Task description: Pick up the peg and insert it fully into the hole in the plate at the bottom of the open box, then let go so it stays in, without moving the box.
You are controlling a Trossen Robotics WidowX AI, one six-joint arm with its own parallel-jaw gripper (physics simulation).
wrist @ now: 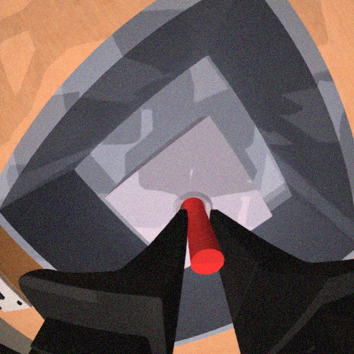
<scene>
The picture shows: my gripper, a red peg and a grey box.
</scene>
